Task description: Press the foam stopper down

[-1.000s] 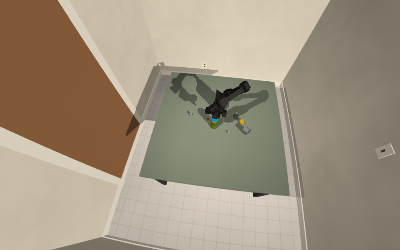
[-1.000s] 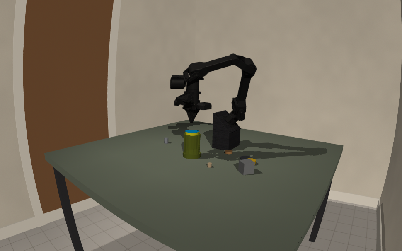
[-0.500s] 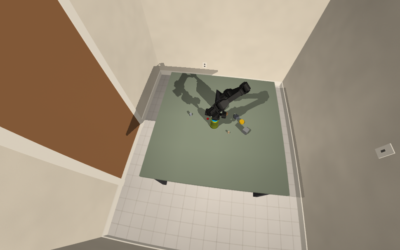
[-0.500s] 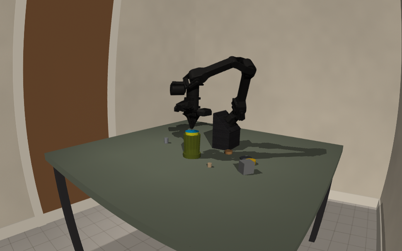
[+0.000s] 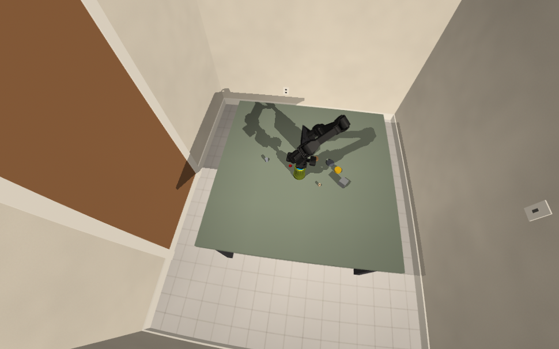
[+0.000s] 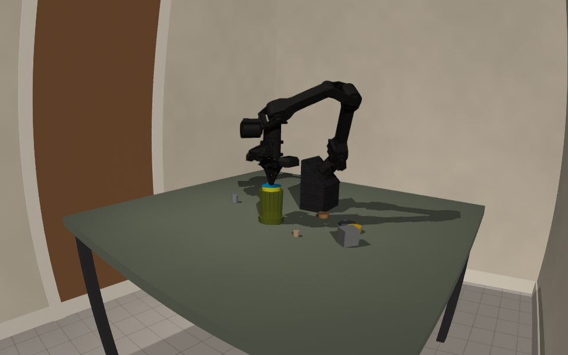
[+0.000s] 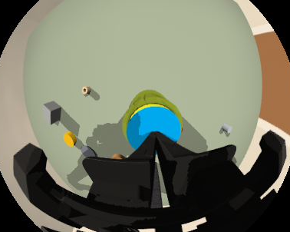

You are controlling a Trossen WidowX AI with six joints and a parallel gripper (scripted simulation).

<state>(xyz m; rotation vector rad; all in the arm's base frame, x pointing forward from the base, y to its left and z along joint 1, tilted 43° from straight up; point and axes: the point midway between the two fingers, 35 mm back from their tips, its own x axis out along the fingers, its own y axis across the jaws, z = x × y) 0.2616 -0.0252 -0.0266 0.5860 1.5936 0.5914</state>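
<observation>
The blue foam stopper lies 50 mm below my hand. Also, from my hand: brown disc (150 mm behind, 110 mm to the left, 150 mm below); tan peg (60 mm ahead, 150 mm to the left, 150 mm below); red dot (60 mm behind, 70 mm to the right, 160 mm below).
</observation>
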